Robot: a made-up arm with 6 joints.
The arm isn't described. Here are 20 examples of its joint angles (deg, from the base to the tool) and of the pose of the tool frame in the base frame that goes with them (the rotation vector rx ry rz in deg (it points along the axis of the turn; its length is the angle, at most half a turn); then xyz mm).
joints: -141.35 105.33 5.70 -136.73 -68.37 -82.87
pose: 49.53 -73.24 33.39 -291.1 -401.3 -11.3
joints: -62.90 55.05 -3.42 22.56 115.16 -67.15
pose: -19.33 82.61 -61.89 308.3 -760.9 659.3
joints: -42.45 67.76 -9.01 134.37 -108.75 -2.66
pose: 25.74 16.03 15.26 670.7 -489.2 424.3
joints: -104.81 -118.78 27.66 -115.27 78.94 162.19
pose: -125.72 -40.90 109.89 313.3 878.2 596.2
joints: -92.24 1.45 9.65 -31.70 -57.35 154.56
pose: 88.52 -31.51 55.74 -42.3 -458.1 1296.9
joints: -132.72 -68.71 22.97 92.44 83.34 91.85
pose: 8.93 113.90 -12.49 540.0 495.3 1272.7
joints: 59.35 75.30 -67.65 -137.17 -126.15 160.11
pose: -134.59 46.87 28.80 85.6 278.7 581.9
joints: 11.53 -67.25 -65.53 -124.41 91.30 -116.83
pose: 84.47 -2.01 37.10 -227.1 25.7 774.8
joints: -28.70 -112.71 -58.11 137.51 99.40 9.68
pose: 57.10 89.68 113.73 -352.3 303.6 679.4
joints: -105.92 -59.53 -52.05 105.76 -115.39 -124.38
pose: -130.39 -9.19 52.58 127.9 170.1 1105.2
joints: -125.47 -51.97 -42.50 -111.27 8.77 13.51
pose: 91.27 71.84 -60.96 108.5 72.1 987.2
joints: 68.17 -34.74 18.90 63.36 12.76 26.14
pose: -16.74 18.48 -118.50 -83.2 -204.5 1570.3
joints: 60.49 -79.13 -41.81 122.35 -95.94 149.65
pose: 24.36 48.62 32.70 -237.3 -320.0 1038.4
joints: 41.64 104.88 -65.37 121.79 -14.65 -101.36
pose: 82.83 15.59 -15.47 141.4 226.0 267.6
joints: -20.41 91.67 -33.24 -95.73 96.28 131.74
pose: 45.98 5.24 -0.04 370.4 -112.6 283.3
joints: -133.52 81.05 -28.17 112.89 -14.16 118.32
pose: 160.67 15.18 46.03 -334.6 -479.5 278.4
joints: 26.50 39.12 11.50 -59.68 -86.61 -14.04
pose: 109.16 -66.04 -80.61 739.5 318.9 824.7
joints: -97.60 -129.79 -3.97 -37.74 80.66 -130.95
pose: -115.11 -40.12 -40.50 53.1 731.7 556.6
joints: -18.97 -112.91 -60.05 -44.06 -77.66 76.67
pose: -124.57 46.85 -115.38 -308.8 68.0 650.8
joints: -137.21 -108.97 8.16 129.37 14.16 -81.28
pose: -35.93 18.15 79.57 776.2 532.7 736.6
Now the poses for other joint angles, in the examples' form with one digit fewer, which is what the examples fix.
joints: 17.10 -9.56 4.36 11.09 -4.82 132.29
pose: 35.9 33.7 133.1 317 30 1398
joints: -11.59 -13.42 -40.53 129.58 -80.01 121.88
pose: 24.1 80.9 -26.0 263 14 1122
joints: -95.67 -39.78 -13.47 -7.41 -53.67 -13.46
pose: -31.4 -162.8 36.0 -58 34 1335
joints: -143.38 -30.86 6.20 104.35 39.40 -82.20
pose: -14.7 -84.2 72.0 126 -22 1534
